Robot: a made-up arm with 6 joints.
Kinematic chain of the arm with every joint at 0, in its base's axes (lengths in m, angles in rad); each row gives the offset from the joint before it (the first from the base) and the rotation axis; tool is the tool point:
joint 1: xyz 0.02 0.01 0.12 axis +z
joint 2: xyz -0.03 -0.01 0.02 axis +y
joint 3: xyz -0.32 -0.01 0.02 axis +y
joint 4: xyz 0.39 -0.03 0.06 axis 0.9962 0 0.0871
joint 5: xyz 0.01 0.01 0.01 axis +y
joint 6: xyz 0.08 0 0.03 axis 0.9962 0 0.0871
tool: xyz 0 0.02 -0.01
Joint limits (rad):
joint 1: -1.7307..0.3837
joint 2: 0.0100..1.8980
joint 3: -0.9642..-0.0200
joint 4: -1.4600..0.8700
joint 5: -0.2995..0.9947
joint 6: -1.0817..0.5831
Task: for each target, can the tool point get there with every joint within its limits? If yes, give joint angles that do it. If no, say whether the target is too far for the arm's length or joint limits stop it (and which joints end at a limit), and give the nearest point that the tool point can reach.
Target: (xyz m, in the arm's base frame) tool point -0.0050 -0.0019 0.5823
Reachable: yes | joints -0.5530 0.1912 -0.8282 -0.0400 -0.1841 -0.3418
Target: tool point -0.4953 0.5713 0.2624
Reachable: no: joint limits stop it (at a limit: joint 2, joint 3, joint 4, joint 5, joint 6) | nearest point -0.0942 0.1344 0.5555 | short by 0.662 m
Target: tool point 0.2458 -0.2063 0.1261
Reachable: yes | joints -0.7126 1.4668 -0.5783 -0.4958 0.1408 0.1497
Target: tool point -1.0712 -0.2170 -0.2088
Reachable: no: too far | nearest point -0.1313 -0.2537 0.0304 | short by 0.971 m
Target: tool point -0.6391 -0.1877 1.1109
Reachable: no: too far | nearest point -0.1704 -0.0471 0.6184 | short by 0.694 m
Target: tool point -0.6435 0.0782 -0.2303
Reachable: no: joint limits stop it (at a limit: joint 1, joint 2, joint 4, joint 5, joint 6) | nearest point -0.0949 -0.0281 -0.0115 | short by 0.600 m
